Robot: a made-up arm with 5 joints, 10 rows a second.
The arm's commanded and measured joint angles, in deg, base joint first. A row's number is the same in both.
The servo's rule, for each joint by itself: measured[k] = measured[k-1] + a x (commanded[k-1-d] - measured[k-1]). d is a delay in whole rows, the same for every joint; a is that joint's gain. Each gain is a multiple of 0.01, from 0.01 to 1. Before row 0 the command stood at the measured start. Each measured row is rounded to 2 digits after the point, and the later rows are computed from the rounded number. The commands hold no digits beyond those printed.
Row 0, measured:
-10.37 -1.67 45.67 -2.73 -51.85
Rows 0 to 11, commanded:
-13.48 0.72 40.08 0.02 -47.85
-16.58 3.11 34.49 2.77 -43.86
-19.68 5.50 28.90 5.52 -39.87
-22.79 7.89 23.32 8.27 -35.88
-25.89 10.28 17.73 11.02 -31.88
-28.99 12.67 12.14 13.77 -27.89
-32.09 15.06 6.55 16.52 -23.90
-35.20 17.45 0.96 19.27 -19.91
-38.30 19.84 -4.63 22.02 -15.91
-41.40 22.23 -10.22 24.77 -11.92
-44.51 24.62 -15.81 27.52 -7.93
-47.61 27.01 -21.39 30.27 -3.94
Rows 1 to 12, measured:
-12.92 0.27 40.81 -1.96 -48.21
-15.92 2.57 35.31 -0.64 -44.25
-19.00 4.94 29.73 1.08 -40.26
-22.11 7.33 24.15 3.09 -36.27
-25.21 9.72 18.56 5.31 -32.28
-28.31 12.11 12.97 7.68 -28.29
-31.41 14.50 7.38 10.16 -24.30
-34.52 16.89 1.79 12.71 -20.31
-37.62 19.28 -3.80 15.32 -16.31
-40.72 21.67 -9.39 17.97 -12.32
-43.83 24.06 -14.98 20.64 -8.33
-46.93 26.45 -20.56 23.34 -4.34
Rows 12 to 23, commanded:
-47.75 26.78 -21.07 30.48 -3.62
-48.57 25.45 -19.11 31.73 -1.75
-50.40 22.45 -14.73 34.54 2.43
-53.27 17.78 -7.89 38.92 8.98
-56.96 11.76 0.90 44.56 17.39
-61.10 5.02 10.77 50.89 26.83
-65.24 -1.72 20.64 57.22 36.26
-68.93 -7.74 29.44 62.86 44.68
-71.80 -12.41 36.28 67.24 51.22
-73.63 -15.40 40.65 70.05 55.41
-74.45 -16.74 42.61 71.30 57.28
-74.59 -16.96 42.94 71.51 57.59
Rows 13 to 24, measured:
-47.60 26.72 -21.00 25.34 -3.68
-48.40 25.69 -19.36 27.13 -1.92
-50.04 23.07 -15.33 29.20 2.04
-52.69 18.79 -8.86 31.92 8.36
-56.19 13.10 -0.37 35.46 16.58
-60.22 6.56 9.32 39.78 25.91
-64.34 -0.15 19.17 44.66 35.33
-68.10 -6.30 28.10 49.76 43.84
-71.13 -11.25 35.22 54.65 50.56
-73.18 -14.61 39.94 58.96 54.97
-74.22 -16.34 42.26 62.42 57.07
-74.52 -16.84 42.85 64.97 57.54

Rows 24 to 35, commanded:
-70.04 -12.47 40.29 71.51 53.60
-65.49 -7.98 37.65 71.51 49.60
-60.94 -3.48 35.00 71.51 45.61
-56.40 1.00 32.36 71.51 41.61
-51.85 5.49 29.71 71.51 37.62
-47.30 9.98 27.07 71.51 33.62
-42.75 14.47 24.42 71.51 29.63
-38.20 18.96 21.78 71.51 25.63
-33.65 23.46 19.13 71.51 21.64
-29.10 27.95 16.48 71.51 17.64
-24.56 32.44 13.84 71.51 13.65
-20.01 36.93 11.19 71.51 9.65
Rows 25 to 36, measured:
-70.85 -13.30 40.62 66.80 53.95
-66.45 -8.99 38.04 68.12 49.99
-61.93 -4.53 35.40 69.07 46.00
-57.40 -0.05 32.76 69.75 42.01
-52.85 4.44 30.11 70.24 38.02
-48.30 8.93 27.47 70.60 34.02
-43.75 13.42 24.82 70.85 30.03
-39.20 17.91 22.18 71.03 26.03
-34.65 22.41 19.53 71.16 22.04
-30.10 26.90 16.88 71.26 18.04
-25.56 31.39 14.24 71.33 14.05
-21.01 35.88 11.59 71.38 10.05

